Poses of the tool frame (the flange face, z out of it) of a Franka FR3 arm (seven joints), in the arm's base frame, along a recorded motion.
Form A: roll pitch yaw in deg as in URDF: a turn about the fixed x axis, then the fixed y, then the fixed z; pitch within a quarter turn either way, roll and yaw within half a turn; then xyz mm.
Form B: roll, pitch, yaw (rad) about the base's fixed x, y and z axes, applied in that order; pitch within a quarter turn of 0, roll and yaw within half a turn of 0; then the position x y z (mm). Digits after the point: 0 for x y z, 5 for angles.
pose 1, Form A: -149.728 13.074 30.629 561 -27 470
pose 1, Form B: -2.61325 0.22818 0.53458 561 -27 470
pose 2, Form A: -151.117 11.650 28.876 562 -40 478
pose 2, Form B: -2.63749 0.20333 0.50398 562 -40 478
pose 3, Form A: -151.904 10.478 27.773 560 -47 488
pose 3, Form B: -2.65122 0.18288 0.48473 560 -47 488
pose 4, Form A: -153.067 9.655 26.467 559 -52 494
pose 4, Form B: -2.67152 0.16851 0.46194 559 -52 494
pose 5, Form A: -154.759 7.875 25.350 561 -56 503
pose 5, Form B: -2.70105 0.13744 0.44244 561 -56 503
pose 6, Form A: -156.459 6.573 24.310 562 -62 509
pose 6, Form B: -2.73072 0.11472 0.42429 562 -62 509
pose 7, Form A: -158.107 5.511 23.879 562 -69 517
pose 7, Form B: -2.75949 0.09619 0.41677 562 -69 517
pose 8, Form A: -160.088 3.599 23.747 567 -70 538
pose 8, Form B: -2.79406 0.06281 0.41446 567 -70 538
